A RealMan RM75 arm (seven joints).
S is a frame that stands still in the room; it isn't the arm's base.
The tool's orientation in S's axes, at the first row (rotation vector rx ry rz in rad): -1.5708, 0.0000, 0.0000
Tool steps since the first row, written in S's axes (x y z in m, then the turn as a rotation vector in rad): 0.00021, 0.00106, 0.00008, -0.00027, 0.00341, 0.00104; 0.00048, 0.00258, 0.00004, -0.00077, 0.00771, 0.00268; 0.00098, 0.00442, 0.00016, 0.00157, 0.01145, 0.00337; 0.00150, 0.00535, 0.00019, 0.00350, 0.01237, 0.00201; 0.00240, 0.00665, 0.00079, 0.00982, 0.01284, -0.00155; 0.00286, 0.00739, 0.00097, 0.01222, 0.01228, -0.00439; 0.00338, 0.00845, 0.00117, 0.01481, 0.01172, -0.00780; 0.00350, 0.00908, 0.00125, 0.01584, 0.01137, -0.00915
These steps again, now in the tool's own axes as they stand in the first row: 0.00021, -0.00008, 0.00106, -0.00027, -0.00104, 0.00341; 0.00048, -0.00004, 0.00258, -0.00077, -0.00268, 0.00771; 0.00098, -0.00016, 0.00442, 0.00157, -0.00337, 0.01145; 0.00150, -0.00019, 0.00535, 0.00350, -0.00201, 0.01237; 0.00240, -0.00079, 0.00665, 0.00982, 0.00155, 0.01284; 0.00286, -0.00097, 0.00739, 0.01222, 0.00439, 0.01228; 0.00338, -0.00117, 0.00845, 0.01481, 0.00780, 0.01172; 0.00350, -0.00125, 0.00908, 0.01584, 0.00915, 0.01137
